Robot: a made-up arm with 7 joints.
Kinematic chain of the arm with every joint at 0, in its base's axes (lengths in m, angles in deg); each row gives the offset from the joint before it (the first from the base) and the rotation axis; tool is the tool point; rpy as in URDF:
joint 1: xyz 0 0 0.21 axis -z
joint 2: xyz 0 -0.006 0.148 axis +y
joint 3: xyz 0 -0.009 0.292 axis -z
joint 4: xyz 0 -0.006 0.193 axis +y
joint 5: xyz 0 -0.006 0.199 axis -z
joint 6: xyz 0 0 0.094 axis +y
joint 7: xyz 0 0 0.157 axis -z
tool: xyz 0 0 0 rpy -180 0 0
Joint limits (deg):
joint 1: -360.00..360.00
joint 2: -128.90..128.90
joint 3: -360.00..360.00
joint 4: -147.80..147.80
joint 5: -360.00..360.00
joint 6: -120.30..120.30
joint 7: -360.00..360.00
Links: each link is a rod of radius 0.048 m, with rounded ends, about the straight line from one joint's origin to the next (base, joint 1, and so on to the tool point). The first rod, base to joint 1, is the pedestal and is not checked.
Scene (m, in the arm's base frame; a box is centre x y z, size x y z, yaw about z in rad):
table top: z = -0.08
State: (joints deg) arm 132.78 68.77 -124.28 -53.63 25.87 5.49 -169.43
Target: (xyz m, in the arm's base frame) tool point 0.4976 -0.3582 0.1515
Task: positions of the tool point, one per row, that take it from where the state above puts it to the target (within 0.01 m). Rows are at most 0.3 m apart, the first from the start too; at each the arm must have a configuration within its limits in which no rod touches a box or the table.
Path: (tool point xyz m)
1: -0.6024 -0.5565 0.3591
2: -0.3910 -0.6846 0.2891
3: -0.1397 -0.7354 0.2294
4: 0.1179 -0.6938 0.1849
5: 0.3423 -0.5613 0.1584
6: 0.4976 -0.3582 0.1515

